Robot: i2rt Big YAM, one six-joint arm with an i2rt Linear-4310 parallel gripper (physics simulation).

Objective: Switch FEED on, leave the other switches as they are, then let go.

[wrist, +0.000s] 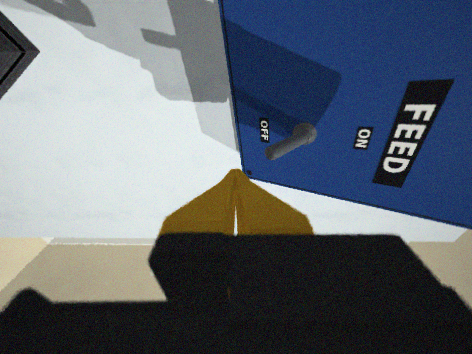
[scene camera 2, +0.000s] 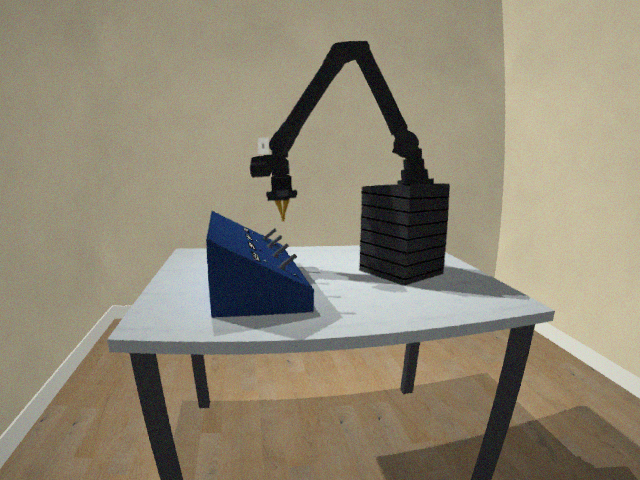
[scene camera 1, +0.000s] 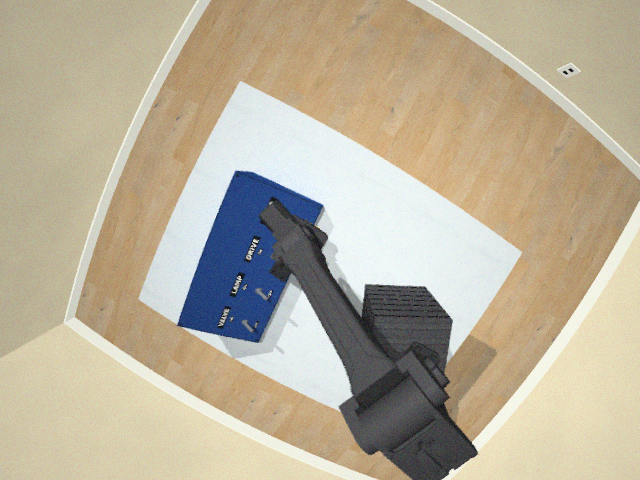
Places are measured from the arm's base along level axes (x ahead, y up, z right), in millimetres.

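Pixels of known places: gripper, fingertip midpoint: [wrist: 235, 176] [scene camera 2: 283, 221]; arm's base, origin of the base link: [scene camera 2: 415, 184].
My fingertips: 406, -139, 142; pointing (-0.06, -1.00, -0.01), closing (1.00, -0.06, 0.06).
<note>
Ahead of a thing's pixels: the offset from my fingertips to its top centre, as dx, dy, dz. "spot": to the spot under its first point.
The blue sloped switch box [scene camera 1: 217, 248] [scene camera 2: 258, 281] [wrist: 395, 40] stands on the table. In the wrist view the FEED lever {+43, -24, -3} [wrist: 292, 142] is grey and leans towards the OFF label {spot: +26, -79, -2} [wrist: 264, 130], away from the ON label {spot: +102, -39, -8} [wrist: 363, 138] and the FEED label {+125, -22, -10} [wrist: 413, 133]. It is the farthest lever [scene camera 2: 270, 234] in scene camera 2. My gripper [scene camera 2: 282, 220] [wrist: 235, 176] is shut and empty, its yellow tips pointing down above the levers, apart from them. In scene camera 1 the arm hides the FEED lever and the fingertips.
The DRIVE {spot: +116, -26, -130} [scene camera 1: 251, 249], LAMP {spot: +108, -26, -248} [scene camera 1: 236, 284] and VALVE {spot: +97, -26, -368} [scene camera 1: 223, 317] labels mark the other switches. The LAMP lever {+24, -24, -242} [scene camera 1: 262, 293] and VALVE lever {+14, -24, -362} [scene camera 1: 248, 326] show beside theirs. The arm's dark ribbed pedestal [scene camera 1: 408, 320] [scene camera 2: 403, 232] stands on the white table [scene camera 1: 361, 180] [scene camera 2: 330, 344].
</note>
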